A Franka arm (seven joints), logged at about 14 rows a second.
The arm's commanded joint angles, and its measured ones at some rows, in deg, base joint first. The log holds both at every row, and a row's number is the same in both.
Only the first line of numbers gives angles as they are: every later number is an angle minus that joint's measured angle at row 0.
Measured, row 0: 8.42 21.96 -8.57 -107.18 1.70 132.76 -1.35
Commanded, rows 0 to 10: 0.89 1.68 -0.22 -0.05 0.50 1.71 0.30; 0.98 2.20 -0.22 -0.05 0.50 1.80 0.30; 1.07 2.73 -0.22 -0.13 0.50 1.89 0.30; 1.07 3.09 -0.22 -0.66 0.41 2.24 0.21; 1.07 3.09 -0.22 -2.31 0.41 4.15 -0.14; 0.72 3.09 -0.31 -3.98 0.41 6.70 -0.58; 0.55 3.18 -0.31 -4.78 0.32 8.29 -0.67; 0.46 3.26 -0.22 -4.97 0.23 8.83 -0.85; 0.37 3.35 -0.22 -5.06 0.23 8.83 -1.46; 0.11 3.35 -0.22 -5.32 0.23 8.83 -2.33; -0.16 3.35 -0.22 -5.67 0.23 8.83 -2.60
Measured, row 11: 0.50 4.07 -0.28 -4.49 0.00 8.19 -0.83
